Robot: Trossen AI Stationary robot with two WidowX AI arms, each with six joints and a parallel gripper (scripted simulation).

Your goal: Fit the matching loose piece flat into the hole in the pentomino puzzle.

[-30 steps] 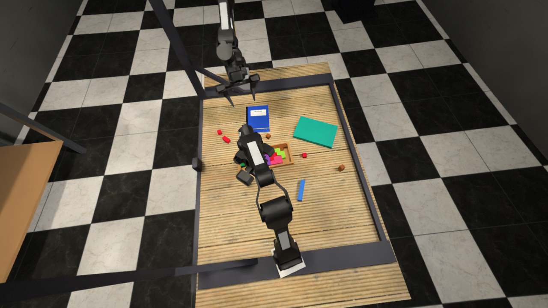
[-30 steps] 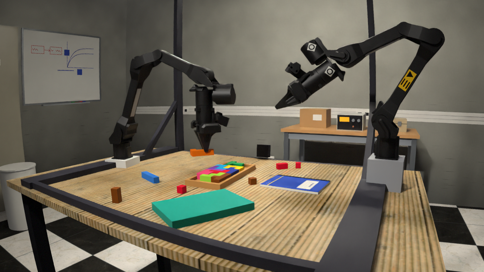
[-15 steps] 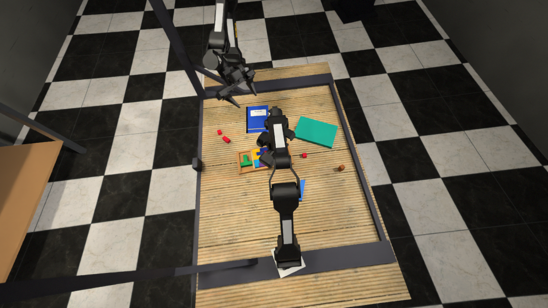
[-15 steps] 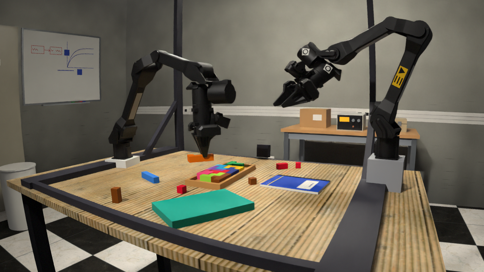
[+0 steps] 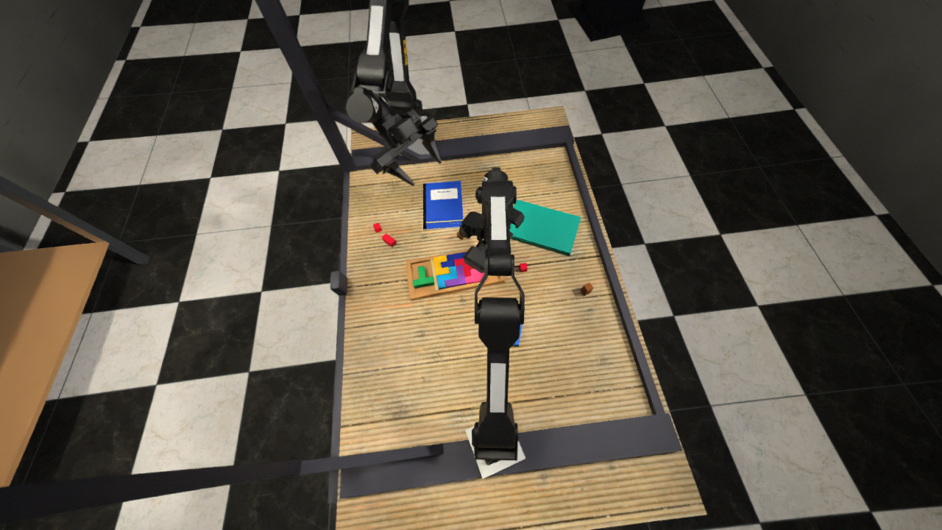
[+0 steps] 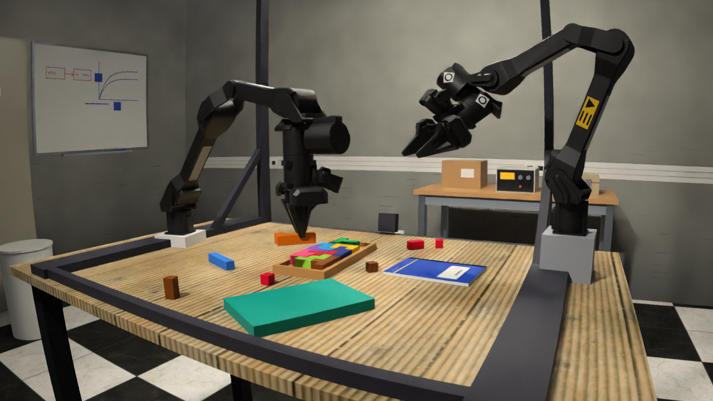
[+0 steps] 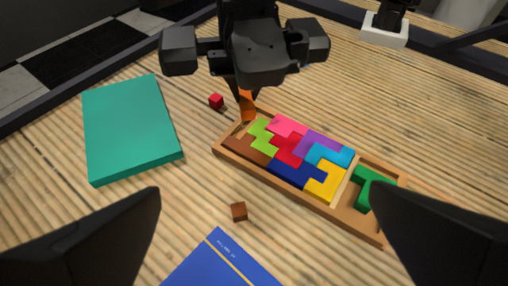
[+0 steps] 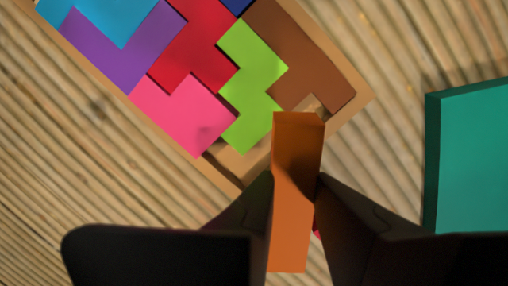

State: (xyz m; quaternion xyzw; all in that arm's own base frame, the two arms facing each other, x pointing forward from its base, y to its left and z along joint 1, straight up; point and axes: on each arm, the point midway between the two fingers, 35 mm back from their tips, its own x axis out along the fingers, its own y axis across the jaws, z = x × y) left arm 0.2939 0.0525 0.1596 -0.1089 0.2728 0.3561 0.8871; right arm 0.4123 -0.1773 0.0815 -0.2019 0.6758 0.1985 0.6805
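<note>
The orange L piece is 1 cm to the right of my right hand and 4 cm below it. From my right hand the other things lie so: teal slab: 18 cm ahead, 8 cm to the left, 10 cm below; green piece: 20 cm behind, 2 cm to the left, 9 cm below; pink piece: 6 cm behind, 2 cm to the right, 9 cm below.
</note>
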